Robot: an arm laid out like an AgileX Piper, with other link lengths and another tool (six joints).
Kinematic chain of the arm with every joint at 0, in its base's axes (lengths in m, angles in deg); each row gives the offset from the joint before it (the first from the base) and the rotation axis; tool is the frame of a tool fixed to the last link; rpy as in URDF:
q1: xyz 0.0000 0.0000 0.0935 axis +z
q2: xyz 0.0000 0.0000 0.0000 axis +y
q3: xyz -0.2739 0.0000 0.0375 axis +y
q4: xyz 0.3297 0.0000 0.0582 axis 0.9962 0 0.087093
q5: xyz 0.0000 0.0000 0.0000 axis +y
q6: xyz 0.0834 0.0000 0.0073 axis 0.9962 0 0.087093
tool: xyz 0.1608 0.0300 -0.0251 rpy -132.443 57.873 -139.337
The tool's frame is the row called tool.
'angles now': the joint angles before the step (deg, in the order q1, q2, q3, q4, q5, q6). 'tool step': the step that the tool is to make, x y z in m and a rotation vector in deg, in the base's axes. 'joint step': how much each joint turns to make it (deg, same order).
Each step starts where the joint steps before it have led.
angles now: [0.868 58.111 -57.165 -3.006 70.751 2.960]
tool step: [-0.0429 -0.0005 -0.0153 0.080 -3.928 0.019]
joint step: [0.015 -13.700 11.293 -0.008 -1.520 0.083]
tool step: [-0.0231 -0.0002 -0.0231 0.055 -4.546 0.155]
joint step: [-0.009 -11.344 10.010 0.004 -3.216 0.005]
